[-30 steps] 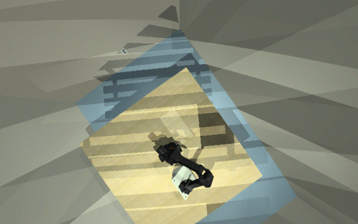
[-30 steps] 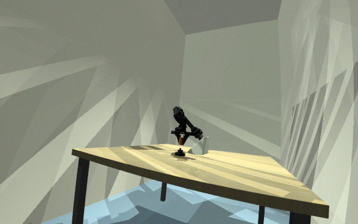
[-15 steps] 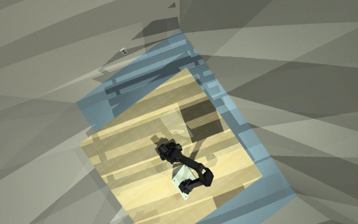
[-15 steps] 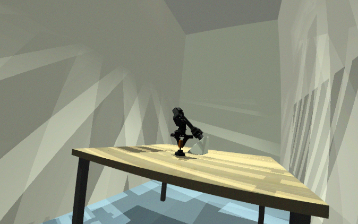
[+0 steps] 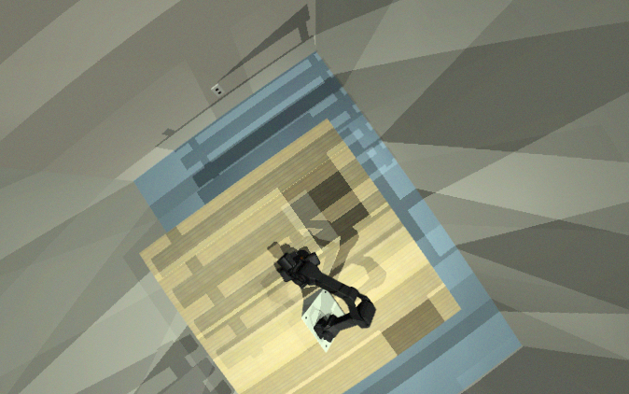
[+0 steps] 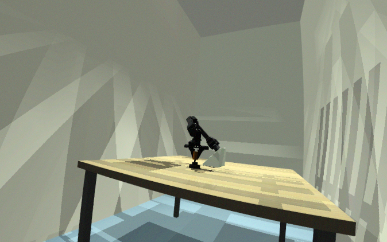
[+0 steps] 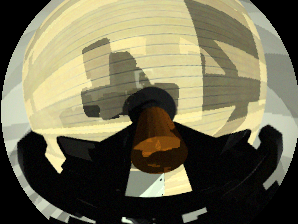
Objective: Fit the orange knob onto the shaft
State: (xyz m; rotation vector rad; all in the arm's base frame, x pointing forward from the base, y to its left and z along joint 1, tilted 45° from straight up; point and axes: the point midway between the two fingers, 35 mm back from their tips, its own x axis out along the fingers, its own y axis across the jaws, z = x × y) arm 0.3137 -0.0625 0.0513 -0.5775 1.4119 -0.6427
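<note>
Right now the orange knob is 20 mm above my gripper tip. Round my gripper tip: dark round pedestal: 40 mm below.
</note>
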